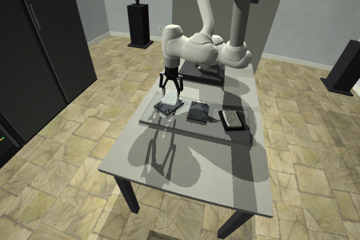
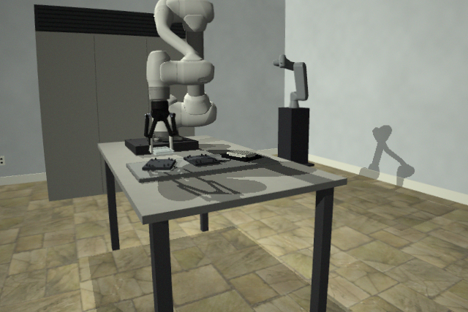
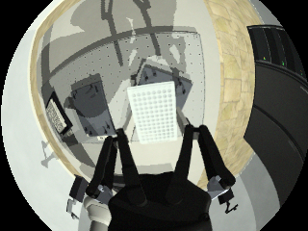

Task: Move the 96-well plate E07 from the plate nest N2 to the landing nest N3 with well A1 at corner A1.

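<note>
The landing nest N3 lies 190 mm to the left of my hand and 80 mm below it. Round my hand: plate nest N2: 10 mm to the right, 80 mm below.
</note>
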